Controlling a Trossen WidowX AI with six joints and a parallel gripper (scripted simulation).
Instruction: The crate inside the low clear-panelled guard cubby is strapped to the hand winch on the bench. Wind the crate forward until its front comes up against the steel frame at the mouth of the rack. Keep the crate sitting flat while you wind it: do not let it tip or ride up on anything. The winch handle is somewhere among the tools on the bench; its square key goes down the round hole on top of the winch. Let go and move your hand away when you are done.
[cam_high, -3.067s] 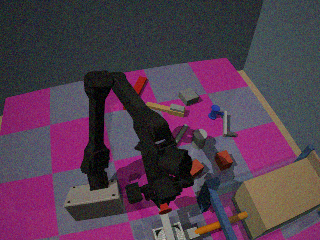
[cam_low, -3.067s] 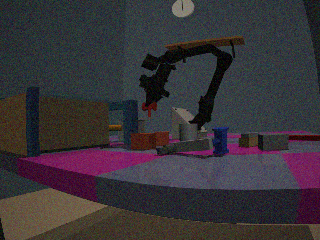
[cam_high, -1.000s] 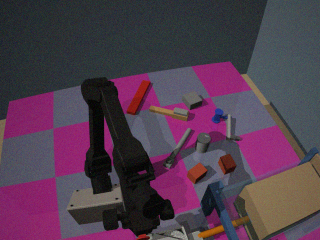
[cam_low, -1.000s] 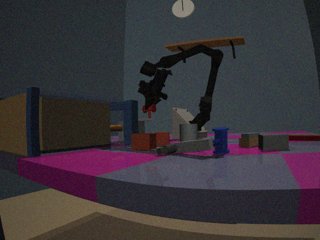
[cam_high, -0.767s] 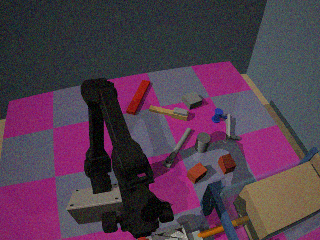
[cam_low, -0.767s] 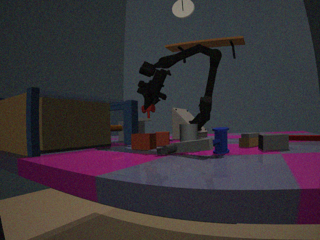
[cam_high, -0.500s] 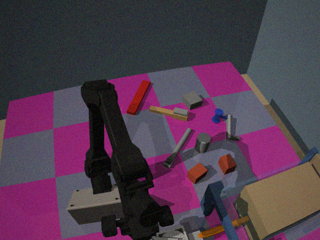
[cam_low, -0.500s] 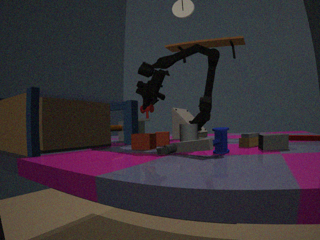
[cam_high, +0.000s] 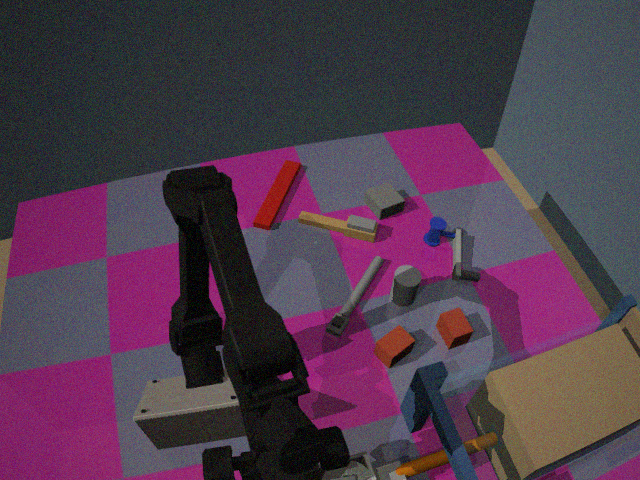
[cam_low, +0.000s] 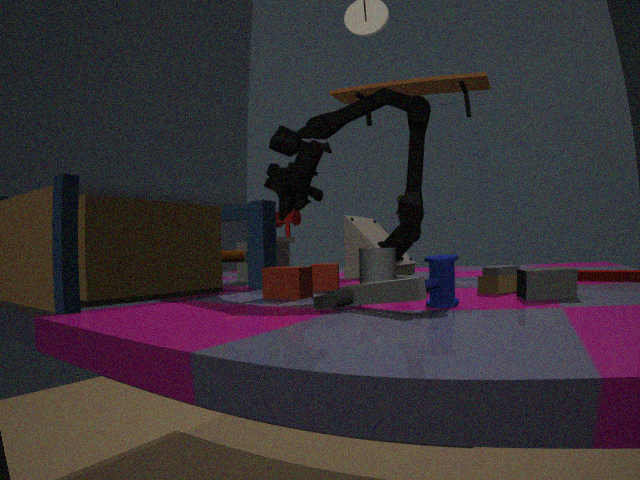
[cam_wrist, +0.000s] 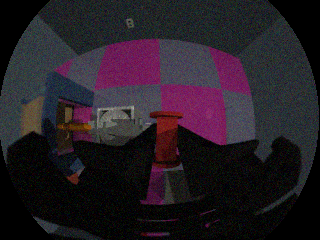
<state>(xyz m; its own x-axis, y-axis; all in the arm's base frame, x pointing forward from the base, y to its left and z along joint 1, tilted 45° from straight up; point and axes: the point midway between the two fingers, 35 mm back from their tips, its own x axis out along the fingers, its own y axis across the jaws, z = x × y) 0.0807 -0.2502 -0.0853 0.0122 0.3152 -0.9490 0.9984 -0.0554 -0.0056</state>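
Now: gripper tip 4 cm short of the winch handle with red hub, 1 cm to the right of it and 4 cm above it. Round my gripper tip: winch 9 cm ahead, 11 cm below; blue steel frame 26 cm ahead, 1 cm to the left, 4 cm below; red knob 1 cm to the left, 1 cm below.
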